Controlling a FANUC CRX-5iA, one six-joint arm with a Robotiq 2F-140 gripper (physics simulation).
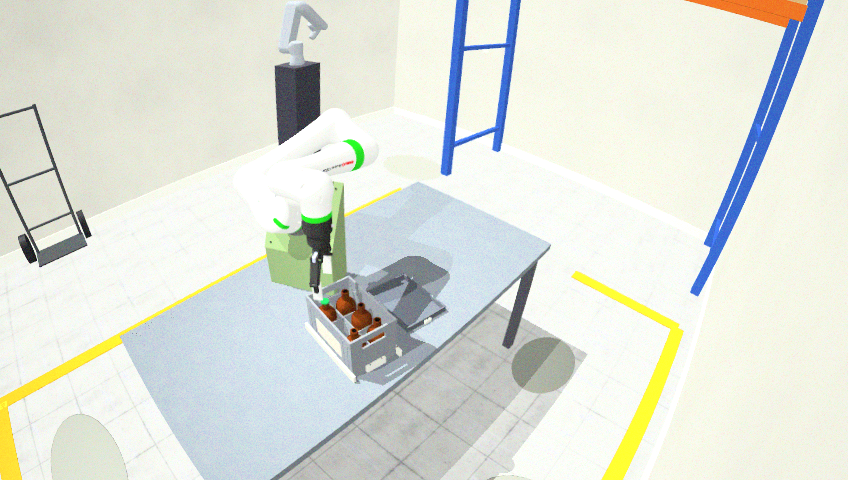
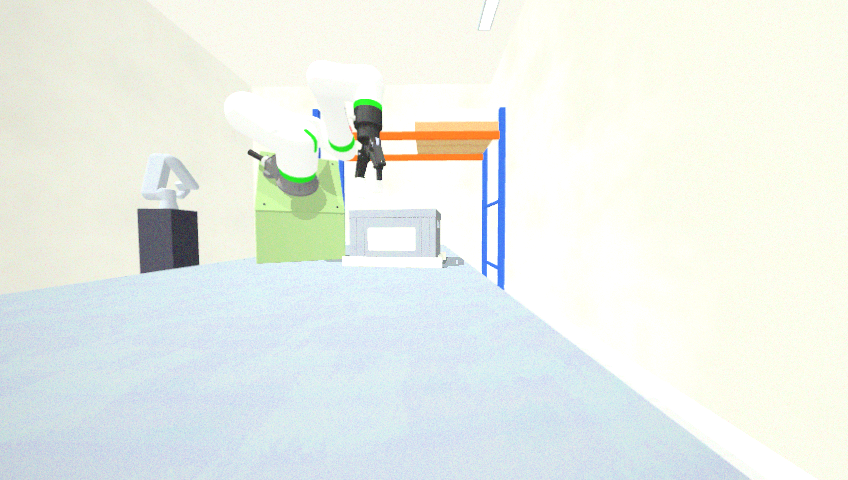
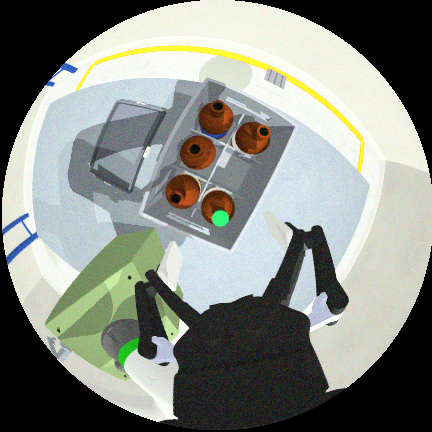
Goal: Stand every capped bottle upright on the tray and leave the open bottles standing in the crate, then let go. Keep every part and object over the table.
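Where they show: gripper, between the fingertips: [image 1: 323,285] [image 2: 369,195] [image 3: 220,235]; arm's base, origin of its link: [image 1: 298,216] [image 2: 298,182] [image 3: 126,340].
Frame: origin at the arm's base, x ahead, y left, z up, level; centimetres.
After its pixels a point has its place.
A grey crate [image 1: 389,344] @(x 53.8, y -12.2, z -23.2 cm) [image 2: 392,213] @(x 37.1, y -24.0, z -13.9 cm) [image 3: 267,172] @(x 39.3, y -23.8, z -15.0 cm) stands on the table with several brown bottles in its compartments. A bottle with a green cap [image 1: 327,312] @(x 31.4, y -18.0, z -17.6 cm) [image 3: 214,200] @(x 31.6, y -15.8, z -17.9 cm) stands in the corner compartment nearest my gripper. Open bottles show dark mouths: one [image 1: 361,318] @(x 42.0, y -12.4, z -17.9 cm) [image 3: 198,156] @(x 39.4, y -11.3, z -15.7 cm) in the middle of its row, others [image 3: 216,120] @(x 47.2, y -13.0, z -17.5 cm) [image 3: 252,140] @(x 44.9, y -20.5, z -17.5 cm) [image 3: 182,192] @(x 32.6, y -9.7, z -15.4 cm) in corners. One middle compartment is empty. A dark tray [image 1: 416,322] @(x 52.8, y 5.8, z -27.6 cm) [image 3: 156,132] @(x 45.7, y 3.2, z -29.8 cm) lies beside the crate and holds no bottle. My gripper [image 1: 317,292] @(x 29.3, y -16.7, z -7.4 cm) [image 2: 369,179] @(x 29.3, y -16.7, z -7.4 cm) [image 3: 220,235] @(x 29.3, y -16.7, z -7.4 cm) is open and empty, above the crate's capped-bottle end.
The green robot base [image 1: 291,267] @(x 1.1, y -7.5, z -19.7 cm) [image 2: 300,234] @(x 3.2, y -6.6, z -20.3 cm) [image 3: 110,280] @(x 15.7, y 2.0, z -6.3 cm) stands close to the crate and tray. A white strip [image 1: 330,352] @(x 38.2, y -25.2, z -27.4 cm) [image 2: 392,261] @(x 37.0, y -25.1, z -28.4 cm) runs along the crate's foot. The table [image 1: 226,356] @(x 9.0, y -51.3, z -30.1 cm) [image 2: 333,368] @(x 33.9, y -77.0, z -30.1 cm) has an edge near the crate's far end.
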